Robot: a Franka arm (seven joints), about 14 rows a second.
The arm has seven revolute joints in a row. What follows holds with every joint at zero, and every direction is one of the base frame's.
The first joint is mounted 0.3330 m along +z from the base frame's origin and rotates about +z.
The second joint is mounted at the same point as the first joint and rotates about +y.
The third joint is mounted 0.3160 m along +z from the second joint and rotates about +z.
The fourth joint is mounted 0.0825 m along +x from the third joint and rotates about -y.
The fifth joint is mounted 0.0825 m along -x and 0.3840 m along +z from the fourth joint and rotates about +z.
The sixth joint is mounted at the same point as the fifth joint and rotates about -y.
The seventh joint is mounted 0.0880 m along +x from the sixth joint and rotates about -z.
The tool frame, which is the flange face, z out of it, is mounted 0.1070 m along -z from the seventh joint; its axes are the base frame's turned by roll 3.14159, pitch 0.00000 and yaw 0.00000 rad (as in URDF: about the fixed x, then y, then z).
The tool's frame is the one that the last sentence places.
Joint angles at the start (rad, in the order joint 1, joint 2, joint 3, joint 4, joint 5, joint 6, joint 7):
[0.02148 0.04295 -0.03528 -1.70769 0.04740 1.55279 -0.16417]
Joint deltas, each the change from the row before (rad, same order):
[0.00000 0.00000 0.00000 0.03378 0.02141 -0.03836 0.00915]
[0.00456 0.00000 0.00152 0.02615 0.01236 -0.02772 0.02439]
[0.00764 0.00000 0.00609 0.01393 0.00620 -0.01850 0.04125]
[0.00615 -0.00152 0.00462 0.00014 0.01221 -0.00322 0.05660]
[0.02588 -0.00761 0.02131 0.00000 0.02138 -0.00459 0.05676]
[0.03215 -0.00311 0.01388 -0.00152 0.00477 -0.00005 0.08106]
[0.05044 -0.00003 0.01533 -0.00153 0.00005 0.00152 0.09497]
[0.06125 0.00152 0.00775 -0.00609 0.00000 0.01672 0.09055]
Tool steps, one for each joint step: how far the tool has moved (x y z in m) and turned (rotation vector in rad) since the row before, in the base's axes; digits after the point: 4 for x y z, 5 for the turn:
[-0.0012 0.0026 0.0131 0.01973 0.00476 -0.01023]
[-0.0010 0.0049 0.0102 0.00771 0.00320 -0.01733]
[-0.0012 0.0083 0.0052 -0.00183 0.00792 -0.02567]
[-0.0009 0.0073 0.0008 0.00059 0.00675 -0.04535]
[-0.0041 0.0280 0.0042 0.01035 0.00357 -0.00966]
[-0.0037 0.0254 0.0011 -0.01205 0.00736 -0.03316]
[-0.0060 0.0353 -0.0006 -0.02031 0.00908 -0.02666]
[-0.0069 0.0369 -0.0025 -0.01803 -0.00138 -0.02111]

